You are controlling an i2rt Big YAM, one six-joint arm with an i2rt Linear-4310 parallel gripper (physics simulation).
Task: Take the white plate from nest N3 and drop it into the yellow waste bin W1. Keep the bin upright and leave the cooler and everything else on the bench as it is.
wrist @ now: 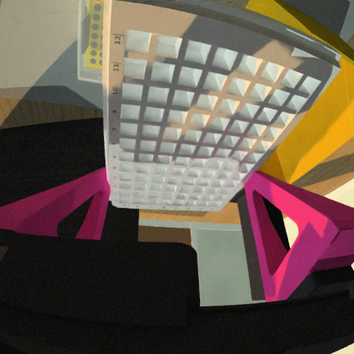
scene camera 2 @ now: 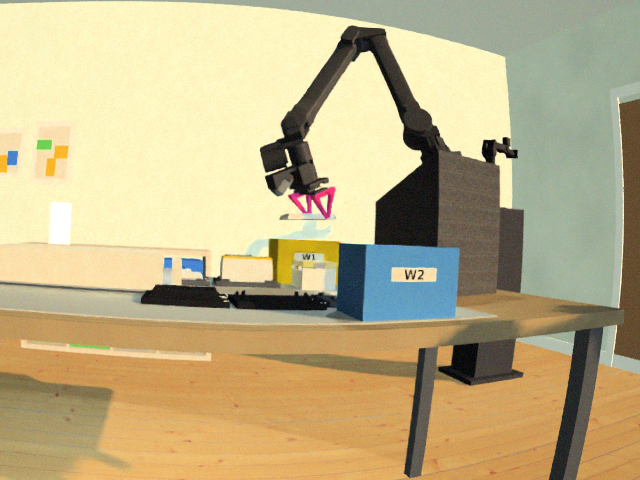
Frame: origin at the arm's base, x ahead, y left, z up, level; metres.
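Where they show: gripper, fingertip midpoint: (scene camera 2: 318, 217); arm's base, origin of the base link: (scene camera 2: 441, 168).
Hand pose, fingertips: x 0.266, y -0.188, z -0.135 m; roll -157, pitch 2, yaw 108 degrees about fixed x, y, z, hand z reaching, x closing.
Each offset is from my fingertips to the top centre of the thing. "spot": to the spot under its first point.
My gripper (scene camera 2: 314, 211) (wrist: 177, 175) is shut on the white plate @(0.030 m ahead, 0.002 m left, 0.011 m up) (scene camera 2: 297, 217) (wrist: 165, 130), with a pink finger at each long side. The plate hangs about level in the scene view, above the height of the bins. The yellow waste bin W1 @(0.004 m ahead, 0.128 m right, 0.060 m down) (scene camera 2: 279, 253) (wrist: 320, 135) stands upright on the bench below it. In the wrist view the bin shows behind and to the right of the plate, which hides part of it. In the scene view the blue bin and a small white box hide part of W1. Nest N3 cannot be made out.
A blue bin W2 @(0.003 m back, 0.513 m left, 0.060 m down) (scene camera 2: 408, 299) stands at the front right of the bench (scene camera 2: 232, 335). Black nests @(0.357 m ahead, 0.384 m left, 0.154 m down) (scene camera 2: 183, 295) @(spot: 0.185 m ahead, 0.425 m left, 0.168 m down) (scene camera 2: 279, 301), a yellow-topped white box @(0.187 m ahead, 0.001 m right, 0.103 m down) (scene camera 2: 247, 269) and a small white box @(0.015 m ahead, 0.029 m left, 0.111 m down) (scene camera 2: 312, 279) stand left of it. A yellow tip box (wrist: 93, 45) shows in the wrist view.
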